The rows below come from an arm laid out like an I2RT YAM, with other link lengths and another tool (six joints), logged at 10 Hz.
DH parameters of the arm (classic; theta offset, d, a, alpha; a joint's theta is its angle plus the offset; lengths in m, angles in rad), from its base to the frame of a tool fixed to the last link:
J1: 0 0.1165 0.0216 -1.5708
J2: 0 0 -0.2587 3.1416
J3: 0.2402 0 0.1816 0
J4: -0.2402 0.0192 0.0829 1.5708
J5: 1.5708 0.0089 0 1.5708
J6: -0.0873 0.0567 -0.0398 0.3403
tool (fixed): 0 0.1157 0 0
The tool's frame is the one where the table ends.
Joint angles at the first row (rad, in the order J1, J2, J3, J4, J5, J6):
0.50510, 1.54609, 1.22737, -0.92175, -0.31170, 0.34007
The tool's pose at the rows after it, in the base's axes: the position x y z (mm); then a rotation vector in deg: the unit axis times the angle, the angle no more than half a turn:
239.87, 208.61, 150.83, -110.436, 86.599, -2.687
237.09, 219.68, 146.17, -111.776, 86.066, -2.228
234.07, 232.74, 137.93, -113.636, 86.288, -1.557
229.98, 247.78, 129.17, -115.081, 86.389, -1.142
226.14, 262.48, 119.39, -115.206, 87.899, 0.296
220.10, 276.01, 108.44, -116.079, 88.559, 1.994
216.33, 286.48, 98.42, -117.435, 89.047, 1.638
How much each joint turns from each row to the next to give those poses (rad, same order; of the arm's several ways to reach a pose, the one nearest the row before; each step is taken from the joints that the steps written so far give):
0.02793, 0.01407, -0.00480, 0.02200, 0.00159, 0.02429
0.04406, 0.02404, 0.00692, 0.01230, 0.01255, 0.02482
0.05110, 0.04135, 0.01593, 0.00711, 0.01562, 0.03467
0.05831, 0.03867, 0.00715, 0.02269, 0.01753, 0.04522
0.04899, 0.03916, -0.00377, 0.03735, -0.00074, 0.06247
0.04341, 0.04065, -0.00551, 0.03478, -0.00656, 0.04165
0.04164, 0.03959, 0.00998, 0.01564, 0.01900, 0.03458

